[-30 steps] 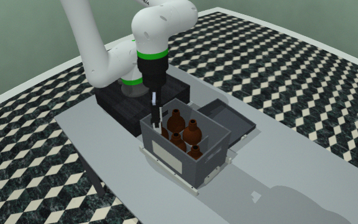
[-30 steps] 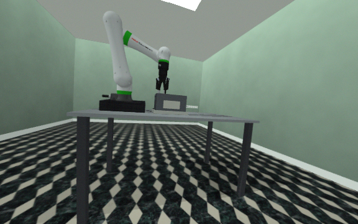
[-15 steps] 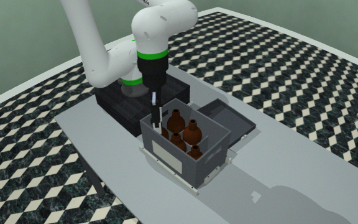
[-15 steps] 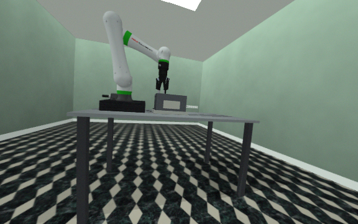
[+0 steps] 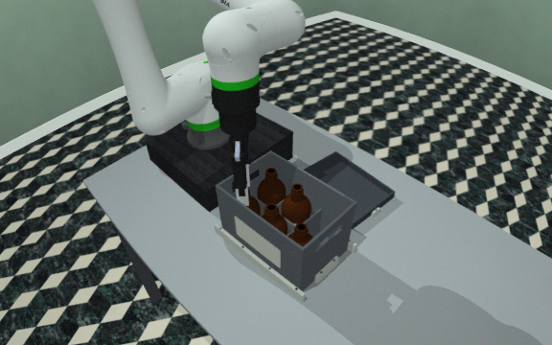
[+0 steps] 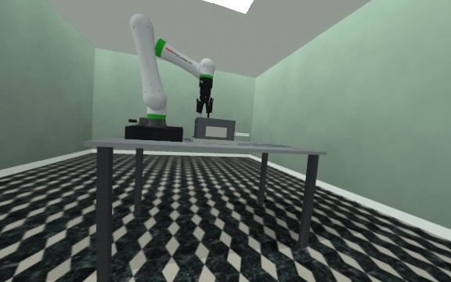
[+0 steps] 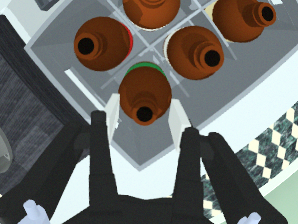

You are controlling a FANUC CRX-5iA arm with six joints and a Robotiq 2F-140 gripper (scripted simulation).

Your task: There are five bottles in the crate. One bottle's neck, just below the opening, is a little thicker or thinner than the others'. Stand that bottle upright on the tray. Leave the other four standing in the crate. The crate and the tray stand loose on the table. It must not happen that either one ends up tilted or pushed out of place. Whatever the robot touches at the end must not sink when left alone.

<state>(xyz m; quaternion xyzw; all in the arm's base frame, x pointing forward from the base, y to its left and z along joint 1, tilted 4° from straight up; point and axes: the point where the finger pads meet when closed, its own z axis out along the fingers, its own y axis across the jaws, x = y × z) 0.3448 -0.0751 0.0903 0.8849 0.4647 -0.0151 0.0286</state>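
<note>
The glass bottle is 90 mm to the left of my hand, 90 mm below it and 20 mm behind it. The rest, counted from my hand: brown bottle 90 mm below, 90 mm ahead, 20 mm to the left; then crate 90 mm below, 80 mm ahead, 60 mm to the left; then dark grey tray 320 mm to the left, 160 mm below, 20 mm ahead.
</note>
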